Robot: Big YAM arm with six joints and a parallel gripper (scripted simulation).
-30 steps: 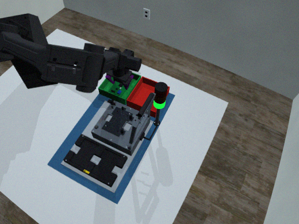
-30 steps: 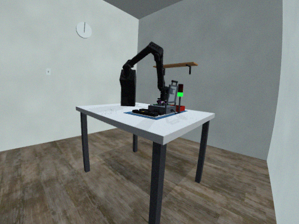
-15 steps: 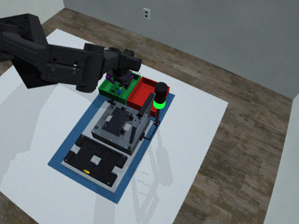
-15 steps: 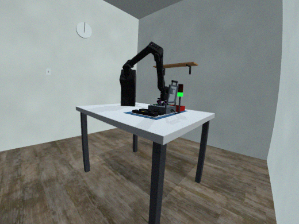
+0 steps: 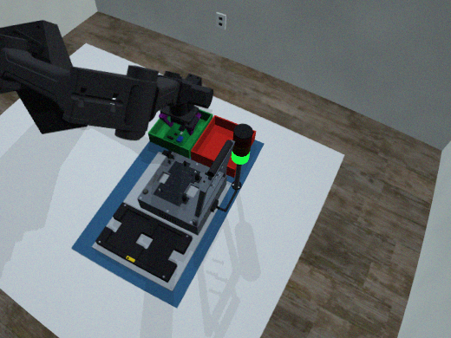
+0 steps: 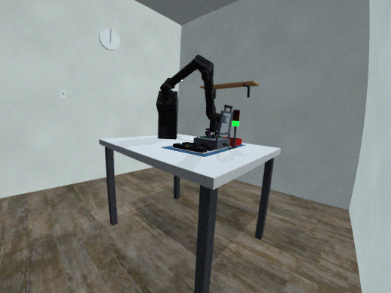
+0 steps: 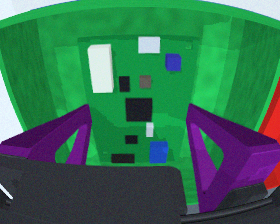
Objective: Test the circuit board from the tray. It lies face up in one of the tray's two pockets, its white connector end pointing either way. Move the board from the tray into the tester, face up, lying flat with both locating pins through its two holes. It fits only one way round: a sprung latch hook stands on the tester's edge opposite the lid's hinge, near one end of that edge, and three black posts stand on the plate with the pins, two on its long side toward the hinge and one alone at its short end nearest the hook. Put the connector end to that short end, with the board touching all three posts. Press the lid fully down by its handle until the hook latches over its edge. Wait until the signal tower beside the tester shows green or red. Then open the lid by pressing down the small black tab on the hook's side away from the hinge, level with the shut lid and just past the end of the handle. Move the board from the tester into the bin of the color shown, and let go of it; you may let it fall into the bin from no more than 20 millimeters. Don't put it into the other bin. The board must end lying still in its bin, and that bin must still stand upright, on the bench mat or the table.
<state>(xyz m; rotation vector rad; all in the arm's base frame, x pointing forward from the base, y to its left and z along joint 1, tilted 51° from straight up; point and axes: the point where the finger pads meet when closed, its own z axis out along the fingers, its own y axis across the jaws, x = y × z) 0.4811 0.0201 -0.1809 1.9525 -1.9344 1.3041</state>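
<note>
My gripper is now right at the green bin. From my hand the other things lie so: black latch hook 150 mm to the right, 70 mm above, 10 mm ahead; green circuit board right at my hand; red bin 150 mm ahead, 30 mm to the right.
</note>
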